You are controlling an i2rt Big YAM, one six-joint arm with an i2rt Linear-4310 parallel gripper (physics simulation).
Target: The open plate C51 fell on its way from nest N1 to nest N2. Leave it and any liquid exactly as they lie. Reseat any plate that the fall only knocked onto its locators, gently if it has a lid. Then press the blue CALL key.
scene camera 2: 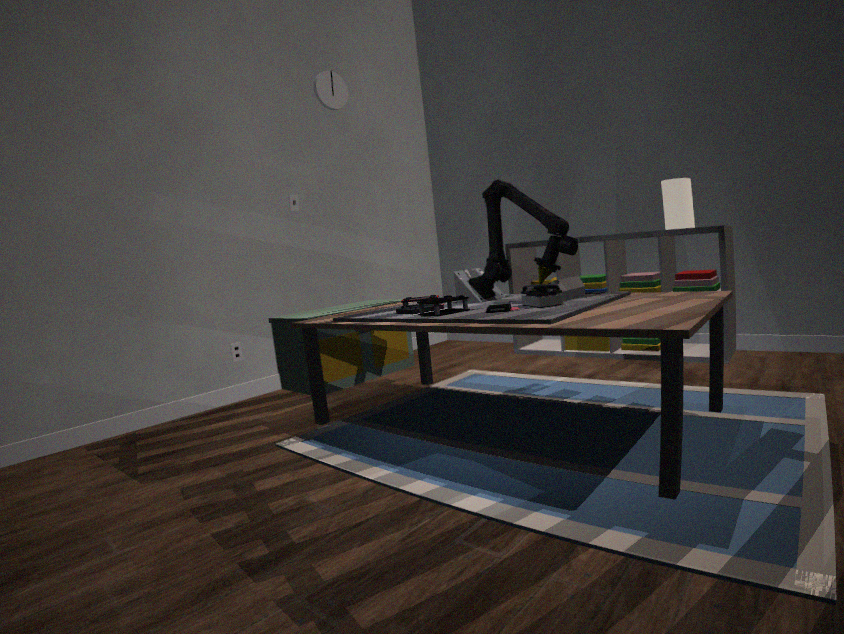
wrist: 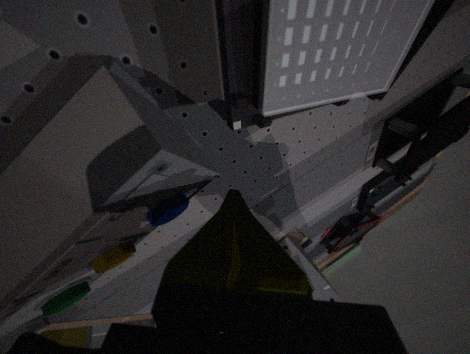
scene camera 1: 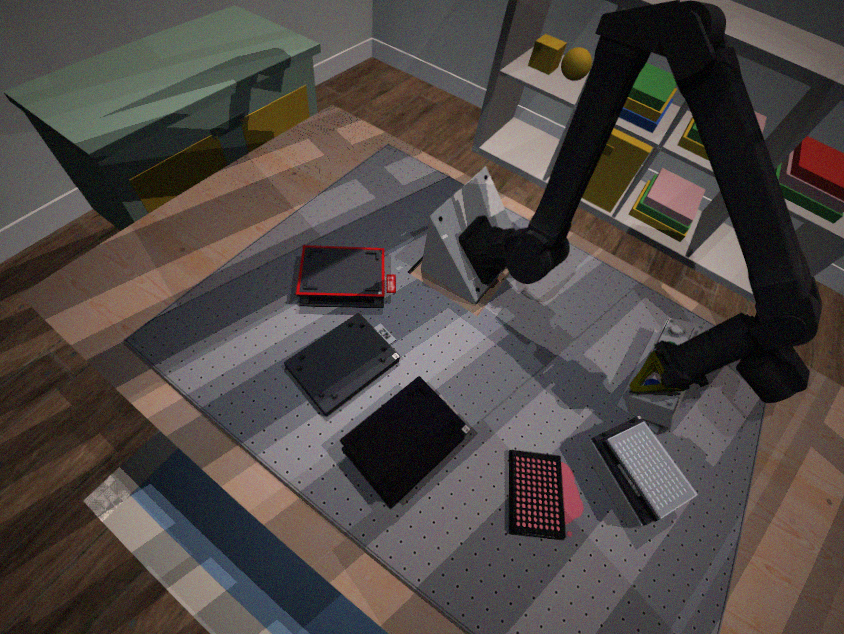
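Note:
My gripper is shut and empty, its yellow fingers low over the grey key box at the mat's right edge. In the wrist view the blue CALL key lies just left of the fingertips, partly under a grey panel; I cannot tell if they touch. A yellow key and a green key follow it. The open plate C51 with red wells lies on the mat beside a pink puddle. A white lidded plate rests askew on a black nest.
Two dark plates and a red-outlined nest lie on the grey perforated mat. The arm's grey mount stands at the back. A shelf unit is behind the table, a green cabinet to the left.

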